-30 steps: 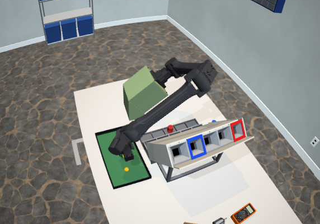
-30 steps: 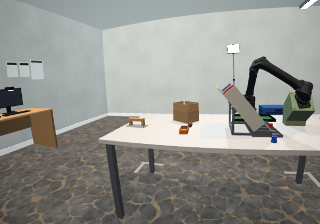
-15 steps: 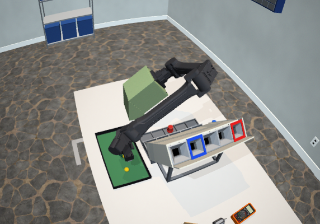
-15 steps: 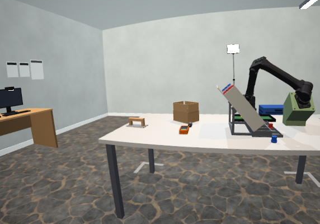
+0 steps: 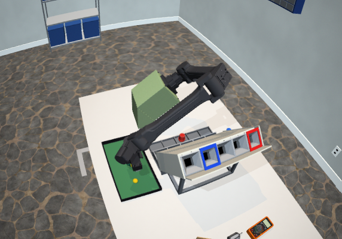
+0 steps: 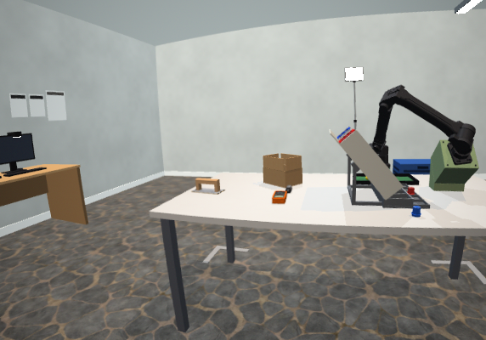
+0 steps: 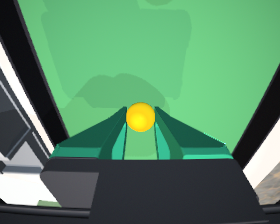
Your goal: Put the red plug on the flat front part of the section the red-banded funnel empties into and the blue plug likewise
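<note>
The green tray lies 1 cm behind my hand, 2 cm to the right of it and 2 cm below it. The rest, counted from my hand: beige cover: 12 cm ahead, 31 cm to the left, 18 cm above; then orange multimeter: 59 cm ahead, 41 cm to the left, 1 cm below.
</note>
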